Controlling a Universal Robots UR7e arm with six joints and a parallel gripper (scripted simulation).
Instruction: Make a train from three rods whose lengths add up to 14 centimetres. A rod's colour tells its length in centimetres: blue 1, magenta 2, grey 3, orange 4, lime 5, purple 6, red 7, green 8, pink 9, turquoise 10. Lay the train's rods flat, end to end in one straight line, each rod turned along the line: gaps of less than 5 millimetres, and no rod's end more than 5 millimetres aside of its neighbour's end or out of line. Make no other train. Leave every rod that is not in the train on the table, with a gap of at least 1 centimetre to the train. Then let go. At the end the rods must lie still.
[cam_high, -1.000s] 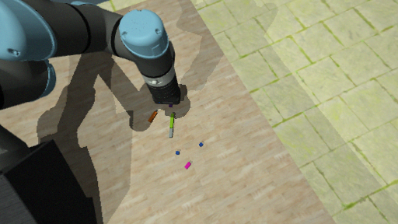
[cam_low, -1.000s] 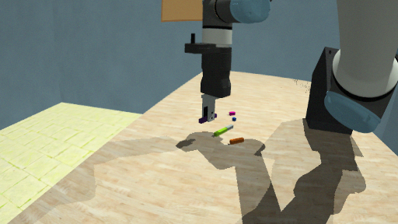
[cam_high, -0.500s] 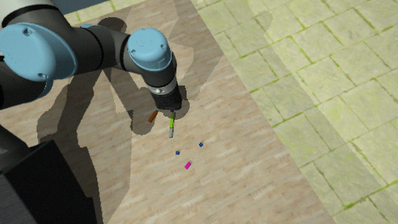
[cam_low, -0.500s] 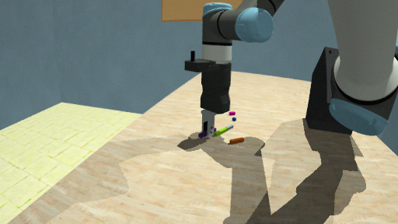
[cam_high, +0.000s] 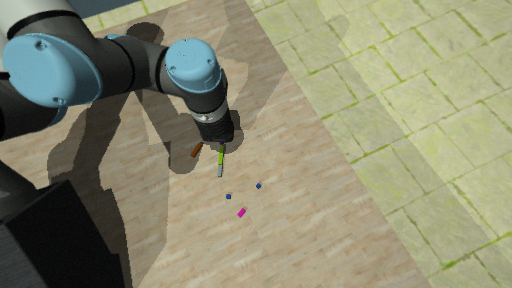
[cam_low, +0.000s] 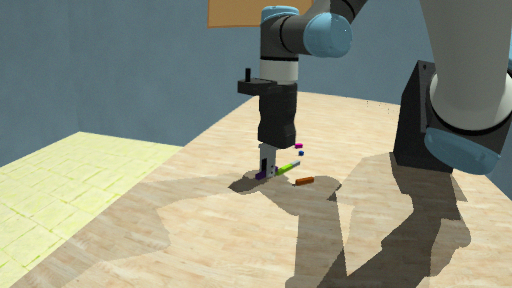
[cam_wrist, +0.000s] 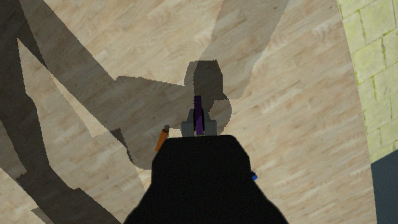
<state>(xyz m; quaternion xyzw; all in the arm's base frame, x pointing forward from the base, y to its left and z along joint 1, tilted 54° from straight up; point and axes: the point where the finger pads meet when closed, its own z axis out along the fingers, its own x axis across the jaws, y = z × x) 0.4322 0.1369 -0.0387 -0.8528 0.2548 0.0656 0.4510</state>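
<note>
Right now the purple rod is 1 cm below my hand. Round my hand: orange rod (8 cm behind, 3 cm below, 1 cm to the right); grey rod (9 cm to the right, 5 cm behind, 3 cm below); lime rod (5 cm to the right, 3 cm below, 3 cm behind).
</note>
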